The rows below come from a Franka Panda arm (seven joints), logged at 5 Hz.
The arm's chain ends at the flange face. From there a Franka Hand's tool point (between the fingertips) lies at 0.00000 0.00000 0.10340 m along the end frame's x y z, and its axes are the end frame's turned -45 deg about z.
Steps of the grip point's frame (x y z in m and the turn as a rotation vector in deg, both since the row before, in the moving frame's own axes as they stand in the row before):
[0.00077 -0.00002 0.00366 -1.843 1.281 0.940]
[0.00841 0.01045 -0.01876 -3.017 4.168 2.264]
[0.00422 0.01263 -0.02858 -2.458 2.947 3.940]
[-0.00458 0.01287 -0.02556 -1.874 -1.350 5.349]
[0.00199 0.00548 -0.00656 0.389 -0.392 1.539]
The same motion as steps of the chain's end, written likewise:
[-0.00345 -0.00131 0.00374 -0.397 2.209 0.940]
[0.00415 0.00273 -0.01834 0.814 5.081 2.264]
[0.00501 0.00633 -0.02835 0.346 3.822 3.940]
[0.00539 0.00820 -0.02548 -2.280 0.371 5.349]
[0.00628 0.00248 -0.00656 -0.002 -0.552 1.539]

